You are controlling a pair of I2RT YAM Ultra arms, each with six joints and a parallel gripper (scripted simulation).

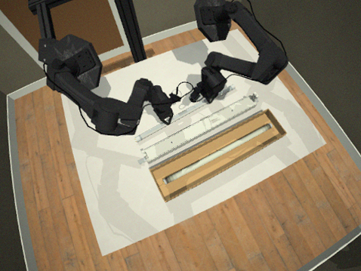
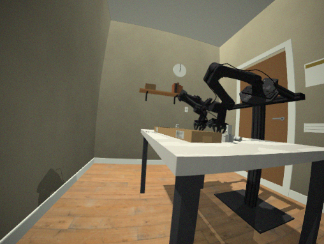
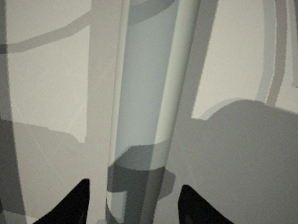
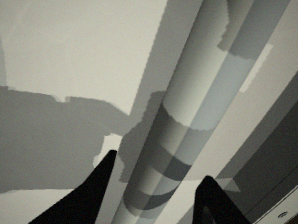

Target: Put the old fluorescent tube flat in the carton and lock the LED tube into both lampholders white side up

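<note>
The LED tube lies 12 cm to the left of my right hand, 1 cm below it and 1 cm behind it. Also, from my right hand: brown carton (26 cm ahead, 16 cm to the left); old fluorescent tube (26 cm ahead, 17 cm to the left, 1 cm below).
The LED tube lies 2 cm ahead of my left hand, 12 cm to the right of it and 1 cm below it. The rest, counted from my left hand: brown carton 28 cm ahead, 8 cm to the right; then old fluorescent tube 28 cm ahead, 8 cm to the right.
</note>
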